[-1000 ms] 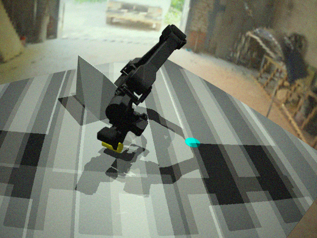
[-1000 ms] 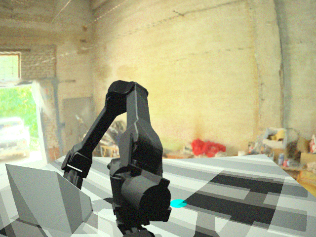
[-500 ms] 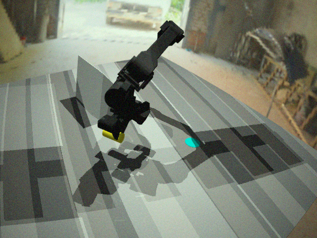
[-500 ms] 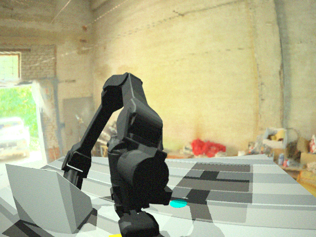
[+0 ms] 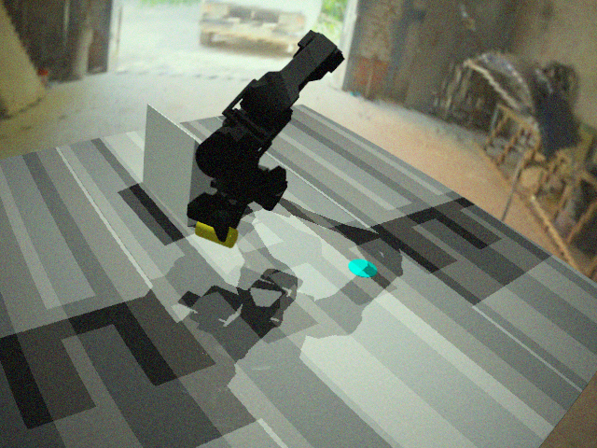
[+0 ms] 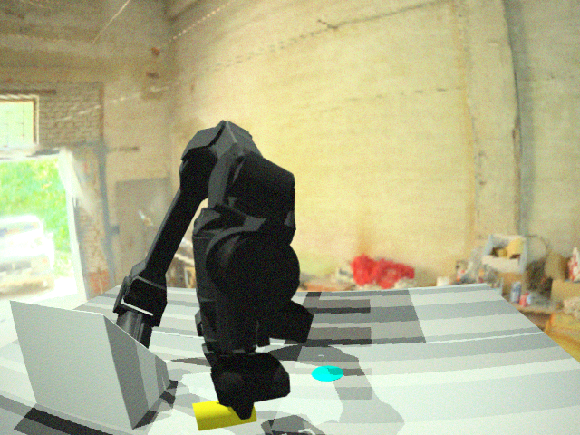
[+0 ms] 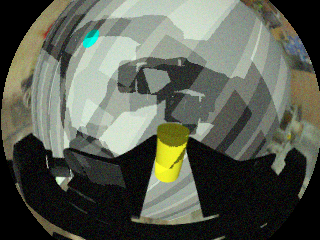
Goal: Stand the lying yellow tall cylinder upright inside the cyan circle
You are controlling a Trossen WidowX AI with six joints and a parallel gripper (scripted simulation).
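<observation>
Now: the cyan circle 4 cm ahead of my gripper tip, 30 cm to the left of it and 12 cm below it. Also, from my gripper tip: yellow cylinder (2 cm behind, 1 cm to the right).
</observation>
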